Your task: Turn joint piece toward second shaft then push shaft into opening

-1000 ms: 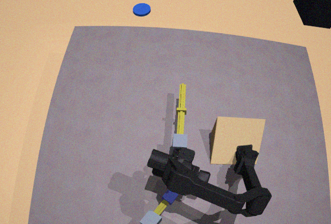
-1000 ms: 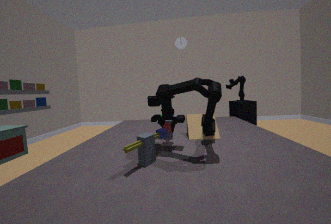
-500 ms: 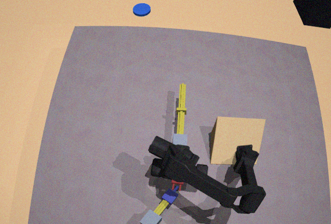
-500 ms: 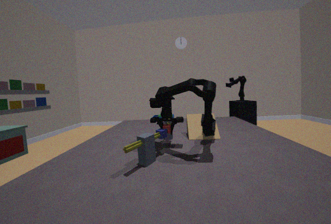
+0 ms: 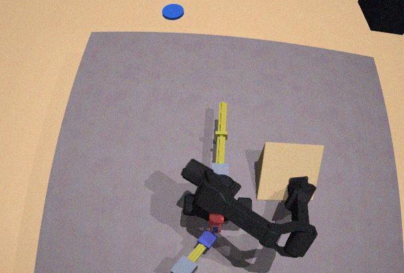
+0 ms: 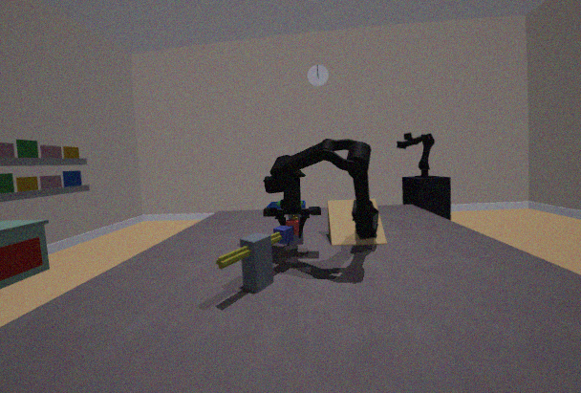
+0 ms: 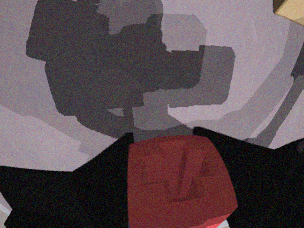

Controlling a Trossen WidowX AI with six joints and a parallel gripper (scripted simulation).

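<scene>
The red joint piece is 10 mm to the left of my gripper tip and 40 mm above it.
</scene>
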